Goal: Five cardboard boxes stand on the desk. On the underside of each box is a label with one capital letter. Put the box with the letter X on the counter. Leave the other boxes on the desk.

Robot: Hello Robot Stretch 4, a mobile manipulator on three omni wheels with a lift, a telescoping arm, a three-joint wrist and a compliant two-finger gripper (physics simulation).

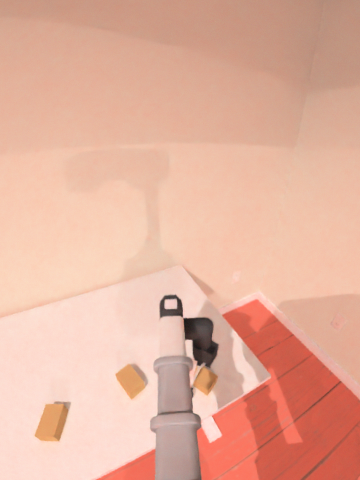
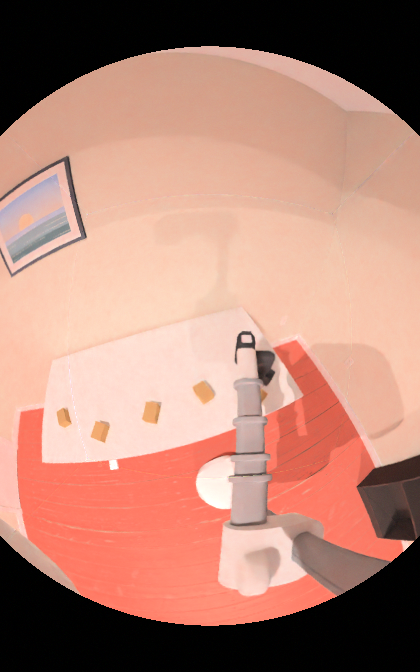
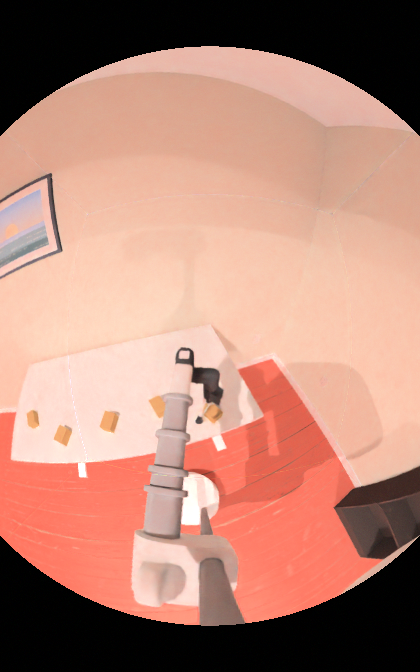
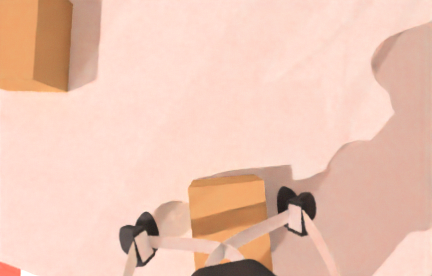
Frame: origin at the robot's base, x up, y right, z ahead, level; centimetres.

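Where they show: gripper, fingertip midpoint: [image 1: 197,380] [image 4: 217,215].
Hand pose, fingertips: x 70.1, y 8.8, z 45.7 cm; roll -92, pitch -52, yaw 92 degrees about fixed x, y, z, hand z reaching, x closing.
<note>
After its pixels a point has its place.
The rightmost box [image 1: 205,380] {x 74.2, y 11.0, z 43.7 cm} [image 2: 263,395] [image 3: 213,413] [image 4: 230,197] {x 74.2, y 7.8, z 48.1 cm} stands on the white desk [image 1: 100,340] {x 69.2, y -30.5, z 64.5 cm} [image 2: 125,370] [image 3: 100,365] [image 4: 175,110] {x 69.2, y -1.0, z 50.3 cm}. My gripper [image 4: 217,215] {x 70.1, y 8.8, z 45.7 cm} is open, with one black fingertip on each side of this box and a gap on both sides. The second box from the right [image 1: 130,381] {x 74.2, y -14.8, z 44.7 cm} [image 2: 203,392] [image 3: 158,406] [image 4: 30,45] {x 74.2, y -12.2, z 46.3 cm} stands apart to the left. The middle box [image 1: 52,422] {x 74.2, y -37.6, z 32.3 cm} [image 2: 151,412] [image 3: 109,421] and two further left, one [image 2: 100,431] [image 3: 62,435] and the leftmost [image 2: 64,417] [image 3: 33,419], also stand there. No letters show. I cannot identify the counter.
A dark brown piece of furniture [image 2: 390,505] [image 3: 370,530] stands at the right. A round white shape [image 2: 215,482] [image 3: 207,492] lies below the arm, in front of the desk. The wall runs behind the desk, and red floor [image 2: 150,525] [image 3: 290,550] lies in front.
</note>
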